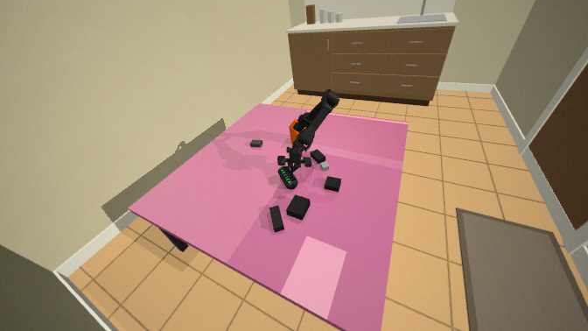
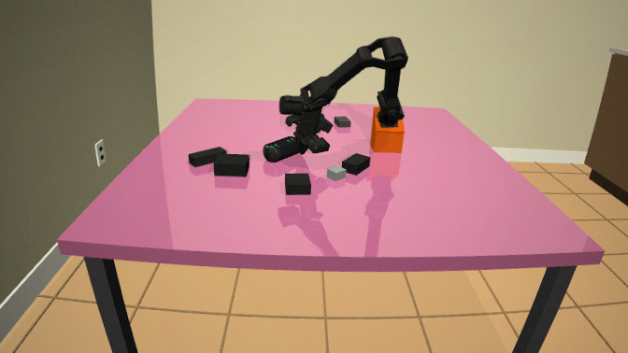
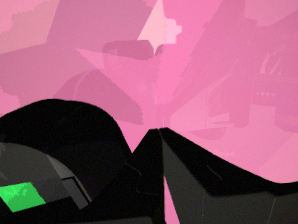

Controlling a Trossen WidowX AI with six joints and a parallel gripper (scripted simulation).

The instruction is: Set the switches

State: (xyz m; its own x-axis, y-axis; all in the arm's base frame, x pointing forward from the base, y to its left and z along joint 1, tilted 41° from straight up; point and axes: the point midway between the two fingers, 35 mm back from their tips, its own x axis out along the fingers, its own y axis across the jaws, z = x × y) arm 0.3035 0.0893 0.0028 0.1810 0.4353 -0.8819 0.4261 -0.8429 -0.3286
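The small grey cube lies 17 cm to the left of my gripper tip, 9 cm behind it and 1 cm above it. From my gripper tip the other things lie so: long dark bar: 31 cm ahead, 4 cm to the left, 1 cm above.
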